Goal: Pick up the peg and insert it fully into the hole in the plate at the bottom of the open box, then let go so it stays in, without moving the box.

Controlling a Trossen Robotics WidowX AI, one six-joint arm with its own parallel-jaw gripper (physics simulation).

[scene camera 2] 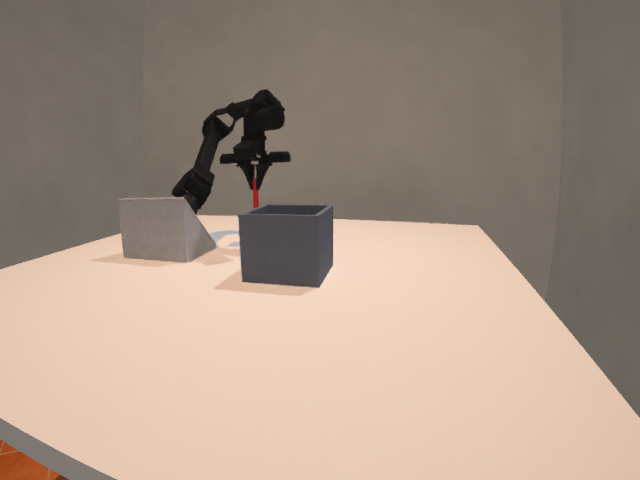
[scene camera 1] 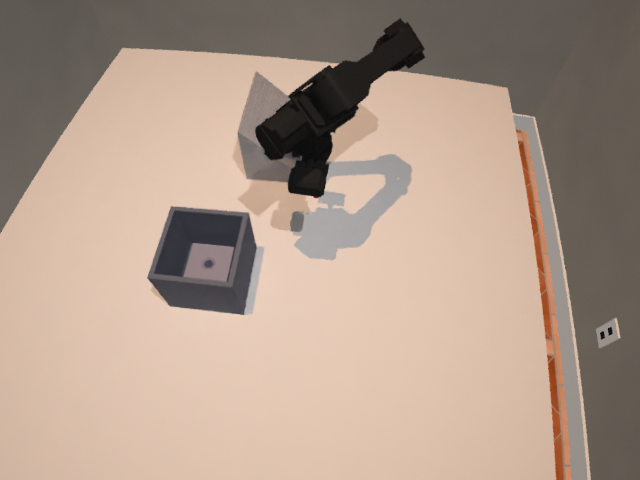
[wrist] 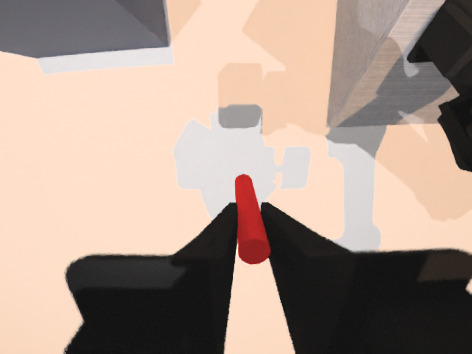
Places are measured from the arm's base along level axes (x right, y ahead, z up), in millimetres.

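Where they show: gripper, fingertip midpoint: [scene camera 2: 255, 189] [wrist: 248, 209]; arm's base, link origin: [scene camera 2: 179, 218].
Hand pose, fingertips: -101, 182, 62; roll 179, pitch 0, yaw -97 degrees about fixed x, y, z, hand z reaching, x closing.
Each offset is from my fingertips to the top centre of the thing, as dx, dy, dz. "spot": to the spot under its first point. Level surfaces: height alone.
My gripper [scene camera 2: 254, 187] [wrist: 248, 209] is shut on the red peg {-3, +0, +31} [scene camera 2: 255, 196] [wrist: 248, 215] and holds it above the table, roughly upright, its lower end pointing down. In scene camera 1 a small red bit of the peg [scene camera 1: 316, 196] shows under the gripper; the fingertips are hidden there. The open dark grey box {+209, +141, -24} [scene camera 1: 201, 295] [scene camera 2: 280, 250] [wrist: 85, 30] stands on the table, apart from the peg. The light plate {+209, +141, -101} [scene camera 1: 196, 258] lies at its bottom, with a dark round hole {spot: +214, +134, -118} [scene camera 1: 208, 263] near its middle. The plate is hidden in scene camera 2.
A grey wedge-shaped block [scene camera 1: 254, 116] [scene camera 2: 153, 229] [wrist: 352, 65] stands on the table {dz -162} [scene camera 1: 361, 361] [scene camera 2: 361, 361], close to the arm and behind the box as seen in scene camera 2. The box walls rise high around the plate. Arm shadows fall on the table.
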